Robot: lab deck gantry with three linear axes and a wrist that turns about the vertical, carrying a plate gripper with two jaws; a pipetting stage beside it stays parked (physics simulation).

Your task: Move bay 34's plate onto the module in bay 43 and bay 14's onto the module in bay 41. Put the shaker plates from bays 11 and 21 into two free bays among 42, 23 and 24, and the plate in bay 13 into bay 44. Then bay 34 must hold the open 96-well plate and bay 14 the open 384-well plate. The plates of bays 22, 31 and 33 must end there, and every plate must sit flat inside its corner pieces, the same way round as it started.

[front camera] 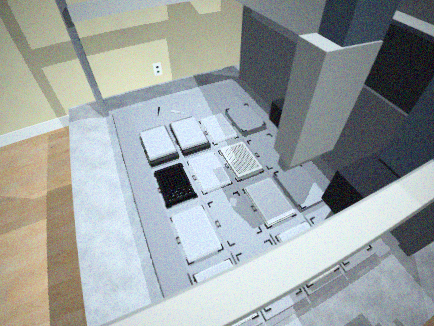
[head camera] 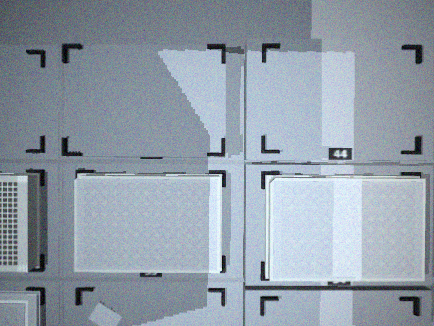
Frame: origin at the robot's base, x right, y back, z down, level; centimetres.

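Seen in the pictures: robot's base at its link origin: (front camera: 142, 139).
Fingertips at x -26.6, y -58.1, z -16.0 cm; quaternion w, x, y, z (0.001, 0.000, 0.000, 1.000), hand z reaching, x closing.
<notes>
Offsets run from my fingertips to a thing's top centre. "spot": to the spot under its first point.
Bay 44 @(spot: dy +6.3, dx -9.8, dz +14.5 cm) (head camera: 295, 100) is empty. The module in bay 43 @(spot: dy +21.0, dx -9.6, dz +14.1 cm) (head camera: 120, 100) (front camera: 296, 186) carries no plate. Below them, pale plates lie in bay 34 @(spot: dy +5.9, dx +0.5, dz +13.1 cm) (head camera: 305, 225) (front camera: 295, 231) and bay 33 @(spot: dy +19.0, dx +0.9, dz +14.6 cm) (head camera: 145, 225) (front camera: 269, 201). In the front view, thick plates with dark sides stand in bay 11 @(spot: dy +50.0, dx +22.3, dz +12.3 cm) (front camera: 158, 143) and bay 21 @(spot: dy +50.1, dx +11.8, dz +12.3 cm) (front camera: 189, 133); a pale plate lies in bay 13 @(spot: dy +18.1, dx +22.3, dz +14.6 cm) (front camera: 196, 233), another shows partly in bay 14 @(spot: dy +7.3, dx +22.8, dz +13.1 cm) (front camera: 212, 273). The module in bay 41 @(dy +51.7, dx -9.8, dz +13.8 cm) (front camera: 245, 118) bears no plate. The gripper is at the right in the front view; its jaws are hidden, their state unclear.
A black plate @(dy +35.3, dx +22.3, dz +14.6 cm) (front camera: 175, 184) lies in bay 12, a white gridded plate @(dy +35.3, dx +0.9, dz +14.6 cm) (front camera: 241, 159) (head camera: 14, 225) in bay 32. Pale plates lie in bay 22 @(spot: dy +35.0, dx +12.7, dz +14.6 cm) (front camera: 205, 171) and bay 31 @(spot: dy +51.3, dx +1.6, dz +14.6 cm) (front camera: 216, 127). A pale rail (front camera: 280, 260) crosses the foreground; a large grey housing (front camera: 325, 100) hangs above the deck.
</notes>
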